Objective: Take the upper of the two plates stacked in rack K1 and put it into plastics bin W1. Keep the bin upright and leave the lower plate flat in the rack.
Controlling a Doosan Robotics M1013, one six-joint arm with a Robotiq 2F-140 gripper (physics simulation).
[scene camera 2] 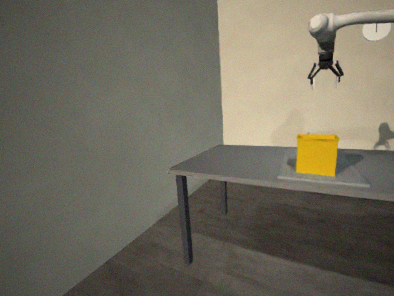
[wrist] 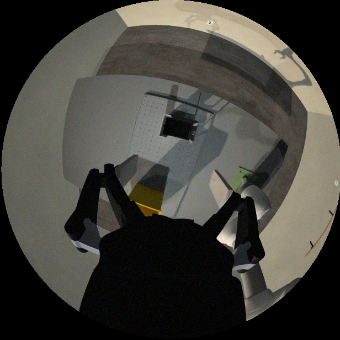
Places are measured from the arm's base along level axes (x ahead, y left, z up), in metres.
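Where they show: gripper, between the fingertips: [scene camera 2: 324, 89].
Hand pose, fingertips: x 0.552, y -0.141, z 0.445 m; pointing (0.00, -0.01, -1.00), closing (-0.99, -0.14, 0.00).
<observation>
After its pixels a point has its place.
The yellow plastics bin W1 [scene camera 2: 317, 155] {y 0.285, x 0.607, z 0.104 m} [wrist: 147, 196] stands upright on the board; in the wrist view my gripper's body hides part of it. Rack K1 [wrist: 163, 127] is a small grey frame with a dark inside, at the far part of the board in the wrist view. The two plates cannot be told apart in its dark inside. In the scene view the rack is mostly hidden behind the bin. My gripper [scene camera 2: 324, 85] {y -0.141, x 0.552, z 0.445 m} [wrist: 174, 170] is open and empty, pointing down, high above the table and the bin.
The perforated board [scene camera 2: 350, 178] {y 0.302, x 0.468, z 0.009 m} [wrist: 144, 120] lies on the grey table [scene camera 2: 225, 161] {y 0.150, x 1.139, z -0.004 m} [wrist: 95, 115]. In the wrist view a green plate [wrist: 241, 175] lies beside the white arm base [wrist: 256, 200] at the right. A grey wall [scene camera 2: 110, 100] stands left of the table.
</observation>
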